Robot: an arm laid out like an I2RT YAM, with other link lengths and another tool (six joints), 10 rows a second.
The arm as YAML. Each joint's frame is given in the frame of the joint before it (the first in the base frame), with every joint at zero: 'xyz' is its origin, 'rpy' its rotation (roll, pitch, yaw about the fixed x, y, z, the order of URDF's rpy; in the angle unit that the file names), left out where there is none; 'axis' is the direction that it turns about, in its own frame. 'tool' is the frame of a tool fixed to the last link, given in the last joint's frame.
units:
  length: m
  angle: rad
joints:
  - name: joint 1
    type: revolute
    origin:
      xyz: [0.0, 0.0, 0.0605]
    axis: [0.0, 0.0, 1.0]
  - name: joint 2
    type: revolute
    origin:
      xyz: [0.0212, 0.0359, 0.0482]
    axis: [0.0, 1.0, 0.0]
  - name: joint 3
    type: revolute
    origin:
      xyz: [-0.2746, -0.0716, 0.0]
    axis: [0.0, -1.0, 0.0]
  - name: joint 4
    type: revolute
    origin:
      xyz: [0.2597, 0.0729, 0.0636]
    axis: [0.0, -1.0, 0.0]
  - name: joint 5
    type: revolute
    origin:
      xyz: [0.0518, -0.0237, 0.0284]
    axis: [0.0, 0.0, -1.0]
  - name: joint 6
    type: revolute
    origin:
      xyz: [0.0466, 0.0, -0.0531]
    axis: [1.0, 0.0, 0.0]
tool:
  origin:
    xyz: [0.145, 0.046, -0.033]
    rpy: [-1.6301, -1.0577, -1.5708]
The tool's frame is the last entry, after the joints.
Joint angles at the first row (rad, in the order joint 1, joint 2, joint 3, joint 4, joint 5, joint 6):
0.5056, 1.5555, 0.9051, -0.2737, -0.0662, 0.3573
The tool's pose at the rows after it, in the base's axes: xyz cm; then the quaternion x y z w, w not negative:
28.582, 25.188, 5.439, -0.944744, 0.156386, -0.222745, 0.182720
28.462, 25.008, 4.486, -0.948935, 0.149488, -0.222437, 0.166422
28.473, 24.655, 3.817, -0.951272, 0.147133, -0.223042, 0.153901
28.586, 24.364, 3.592, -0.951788, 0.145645, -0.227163, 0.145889
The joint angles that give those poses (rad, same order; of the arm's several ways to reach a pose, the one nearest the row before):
0.5236, 1.5688, 0.9043, -0.2771, -0.0387, 0.3393
0.5342, 1.5909, 0.9039, -0.2772, -0.0139, 0.3260
0.5358, 1.6043, 0.9012, -0.2768, 0.0044, 0.3161
0.5362, 1.6070, 0.9001, -0.2768, 0.0204, 0.3081

